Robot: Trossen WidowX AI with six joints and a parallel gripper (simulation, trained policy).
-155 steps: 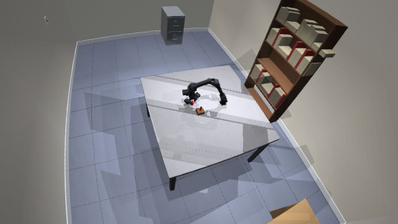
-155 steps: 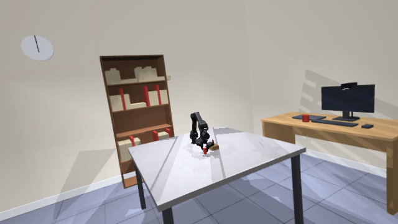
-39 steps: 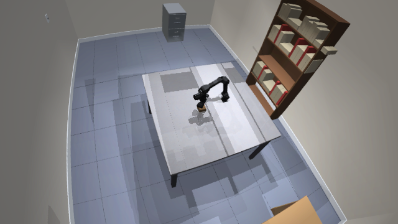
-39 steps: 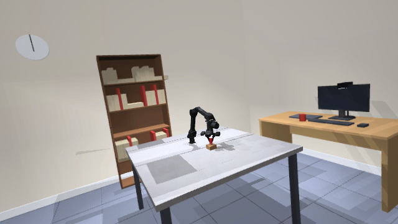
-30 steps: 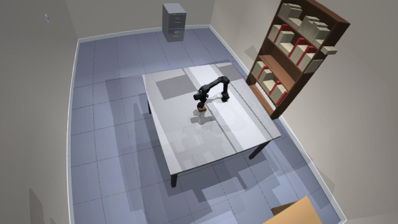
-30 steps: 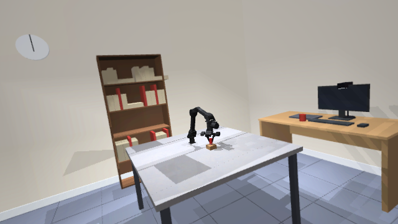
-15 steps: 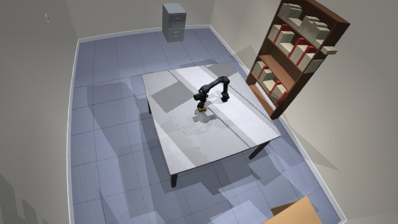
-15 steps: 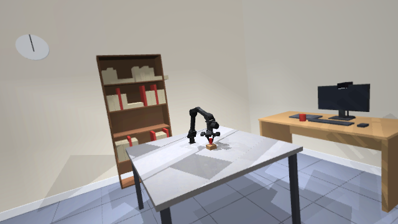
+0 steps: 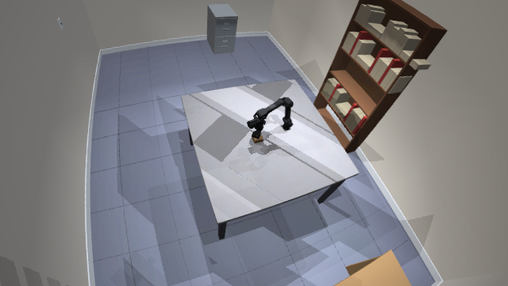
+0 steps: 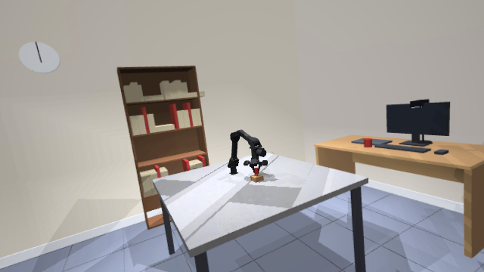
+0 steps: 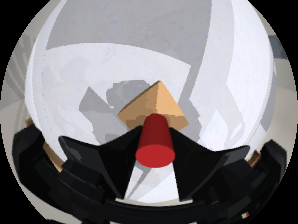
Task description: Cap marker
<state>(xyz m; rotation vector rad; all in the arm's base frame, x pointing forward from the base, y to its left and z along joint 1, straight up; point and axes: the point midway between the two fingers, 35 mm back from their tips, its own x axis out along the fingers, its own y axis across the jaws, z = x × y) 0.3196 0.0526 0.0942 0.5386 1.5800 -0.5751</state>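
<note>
Right now the red cap is 20 mm above my gripper tip. Also, from my gripper tip: wooden holder block (40 mm below).
</note>
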